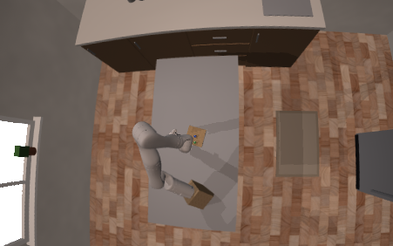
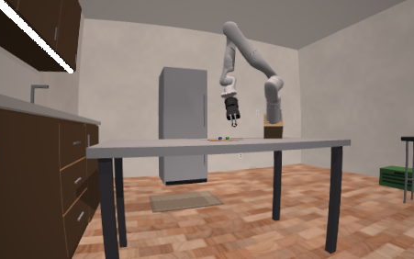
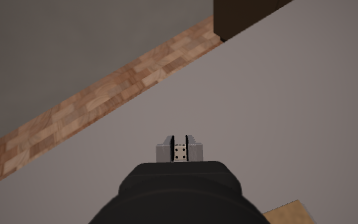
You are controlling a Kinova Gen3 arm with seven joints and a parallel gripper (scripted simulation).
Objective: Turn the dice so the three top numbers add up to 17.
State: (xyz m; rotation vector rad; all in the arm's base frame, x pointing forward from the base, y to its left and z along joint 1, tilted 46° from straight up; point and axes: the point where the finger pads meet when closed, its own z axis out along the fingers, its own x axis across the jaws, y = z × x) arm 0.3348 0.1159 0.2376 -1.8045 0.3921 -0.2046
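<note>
Right now the green die is 170 mm to the right of my hand and 90 mm below it. Round my hand: white die (20 mm below); tan mat (160 mm to the right, 100 mm below, 40 mm ahead); blue die (160 mm to the right, 90 mm below, 40 mm ahead).
</note>
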